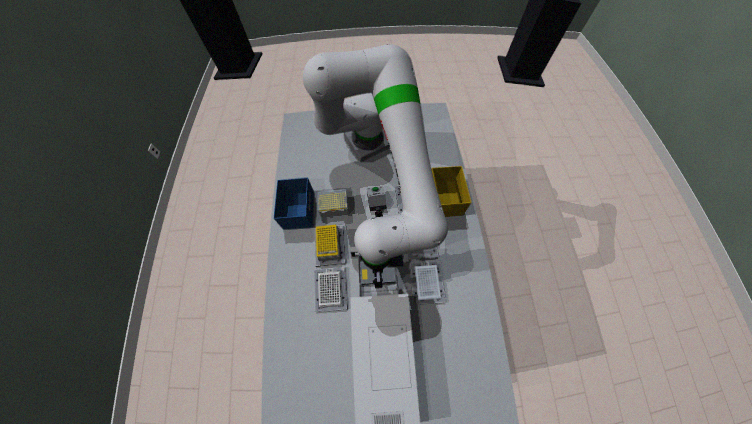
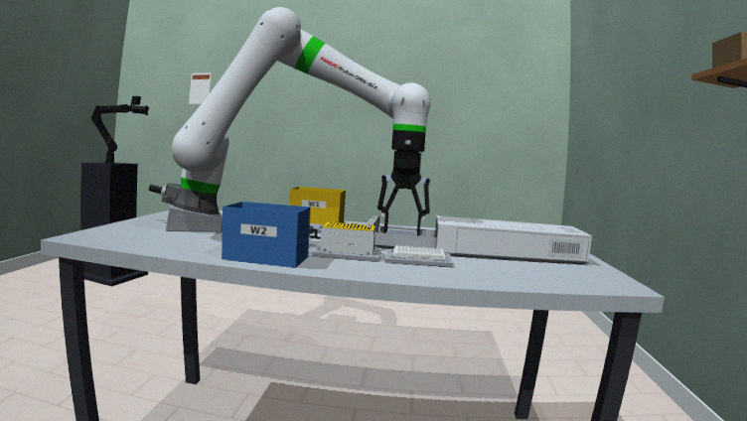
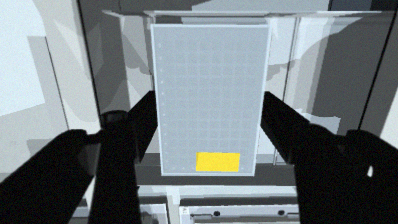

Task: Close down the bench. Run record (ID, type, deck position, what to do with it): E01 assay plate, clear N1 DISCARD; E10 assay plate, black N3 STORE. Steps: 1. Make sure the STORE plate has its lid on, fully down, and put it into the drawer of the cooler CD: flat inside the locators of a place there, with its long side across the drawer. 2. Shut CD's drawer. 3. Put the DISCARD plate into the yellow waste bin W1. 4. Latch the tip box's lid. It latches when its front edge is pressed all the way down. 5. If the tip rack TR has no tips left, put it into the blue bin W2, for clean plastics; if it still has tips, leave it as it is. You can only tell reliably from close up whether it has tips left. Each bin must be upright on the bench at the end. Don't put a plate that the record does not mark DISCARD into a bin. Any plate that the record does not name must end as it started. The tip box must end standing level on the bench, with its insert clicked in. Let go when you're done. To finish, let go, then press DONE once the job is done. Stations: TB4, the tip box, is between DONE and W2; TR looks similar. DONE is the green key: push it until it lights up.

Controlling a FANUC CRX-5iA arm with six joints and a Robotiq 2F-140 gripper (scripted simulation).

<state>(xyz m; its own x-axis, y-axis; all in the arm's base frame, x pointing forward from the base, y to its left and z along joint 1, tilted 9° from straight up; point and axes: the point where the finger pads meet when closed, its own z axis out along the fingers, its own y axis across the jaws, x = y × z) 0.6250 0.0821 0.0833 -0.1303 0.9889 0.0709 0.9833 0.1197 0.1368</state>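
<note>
My gripper is now 30 mm short of the cooler drawer and 10 mm above it. The rest, counted from my hand: cooler CD (170 mm ahead, 20 mm to the left, 10 mm below); clear plate lid (20 mm below); black assay plate (20 mm below).
</note>
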